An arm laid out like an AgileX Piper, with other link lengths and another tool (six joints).
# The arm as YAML. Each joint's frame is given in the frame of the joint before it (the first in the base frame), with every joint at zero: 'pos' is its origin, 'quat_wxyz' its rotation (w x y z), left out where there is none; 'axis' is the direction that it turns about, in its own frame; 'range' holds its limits. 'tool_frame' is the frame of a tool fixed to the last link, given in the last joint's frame.
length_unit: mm
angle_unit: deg
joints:
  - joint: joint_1
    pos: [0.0, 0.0, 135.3]
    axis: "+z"
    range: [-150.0, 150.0]
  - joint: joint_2
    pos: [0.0, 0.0, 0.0]
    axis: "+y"
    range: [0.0, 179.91]
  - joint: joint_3
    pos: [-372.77, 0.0, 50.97]
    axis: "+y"
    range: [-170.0, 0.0]
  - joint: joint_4
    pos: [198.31, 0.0, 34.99]
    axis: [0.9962, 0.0, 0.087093]
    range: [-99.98, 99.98]
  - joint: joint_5
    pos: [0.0, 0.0, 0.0]
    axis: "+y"
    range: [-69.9, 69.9]
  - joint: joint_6
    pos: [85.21, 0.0, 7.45]
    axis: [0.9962, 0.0, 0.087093]
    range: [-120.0, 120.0]
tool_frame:
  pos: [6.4, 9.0, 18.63]
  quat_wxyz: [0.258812, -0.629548, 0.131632, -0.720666]
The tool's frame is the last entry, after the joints.
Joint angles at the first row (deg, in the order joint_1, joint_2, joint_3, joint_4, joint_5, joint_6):
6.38 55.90 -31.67 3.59 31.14 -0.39
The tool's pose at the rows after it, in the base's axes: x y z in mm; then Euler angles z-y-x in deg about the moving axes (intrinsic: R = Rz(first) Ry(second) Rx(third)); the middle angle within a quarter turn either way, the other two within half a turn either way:
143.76 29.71 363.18 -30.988 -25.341 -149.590
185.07 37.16 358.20 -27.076 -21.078 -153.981
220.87 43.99 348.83 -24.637 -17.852 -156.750
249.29 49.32 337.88 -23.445 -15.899 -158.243
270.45 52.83 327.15 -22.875 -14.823 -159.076
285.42 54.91 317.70 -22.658 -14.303 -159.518
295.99 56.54 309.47 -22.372 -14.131 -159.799
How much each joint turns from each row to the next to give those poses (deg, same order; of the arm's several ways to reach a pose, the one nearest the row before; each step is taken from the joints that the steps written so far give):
0.48 9.27 -5.26 0.42 3.22 -1.81
0.48 8.38 -5.11 0.05 2.64 -1.79
0.44 7.09 -4.16 0.02 1.25 -1.10
0.28 5.54 -3.00 0.01 -0.11 -0.52
0.11 4.14 -1.96 0.02 -0.82 -0.33
-0.01 2.99 -1.15 0.01 -1.18 -0.19
0.04 2.21 -0.57 -0.01 -1.34 -0.27

